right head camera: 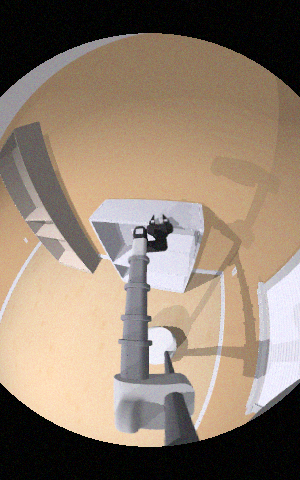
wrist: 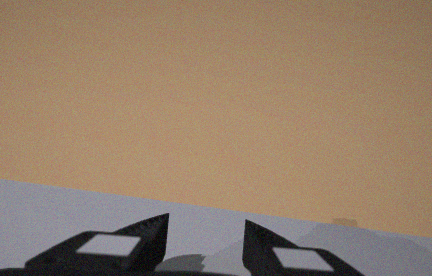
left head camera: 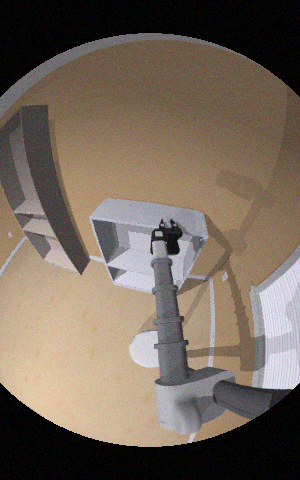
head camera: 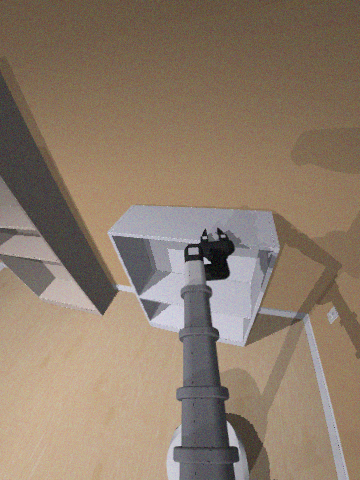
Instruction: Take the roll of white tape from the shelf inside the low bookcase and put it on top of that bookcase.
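Pixels of known places: gripper, fingertip midpoint: [right head camera: 157, 215] [wrist: 205, 236] [left head camera: 165, 219] [head camera: 211, 230]; robot's base, link origin: [right head camera: 155, 344] [left head camera: 149, 347].
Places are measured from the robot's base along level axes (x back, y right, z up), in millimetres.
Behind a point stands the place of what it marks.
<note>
The low white bookcase [head camera: 165, 222] @[x -853, y -132, z 1032 mm] [left head camera: 125, 207] @[x -906, y -177, z 1032 mm] [right head camera: 122, 210] @[x -855, y -163, z 1032 mm] stands against the wall, with its open front toward me. Its top [wrist: 45, 212] @[x -857, y -105, z 1032 mm] spans the lower part of the wrist view. My gripper [head camera: 212, 233] @[x -719, y 84, z 1063 mm] [left head camera: 168, 221] @[x -719, y 84, z 1063 mm] [right head camera: 158, 217] @[x -719, y 84, z 1063 mm] [wrist: 205, 236] @[x -719, y 84, z 1063 mm] is over the top, right of its middle, with the fingers pointing toward the wall. It is shut on the roll of white tape [wrist: 184, 263] @[x -692, y 74, z 1056 mm], of which a shaded part shows low between the fingers. The rest of the roll blends with the pale top. I cannot tell whether the roll touches the top.
A tall grey bookcase [head camera: 55, 210] @[x -1086, y -890, z 1049 mm] [left head camera: 52, 190] @[x -1091, y -889, z 1159 mm] [right head camera: 55, 200] @[x -1063, y -895, z 1143 mm] stands to the left. The extended arm [head camera: 202, 370] @[x -182, y 4, z 1161 mm] [left head camera: 170, 320] @[x -146, y 0, z 1172 mm] [right head camera: 135, 320] @[x -141, y 6, z 1164 mm] crosses in front of the low bookcase and hides part of its shelves. Arm shadows fall on the wall at the right.
</note>
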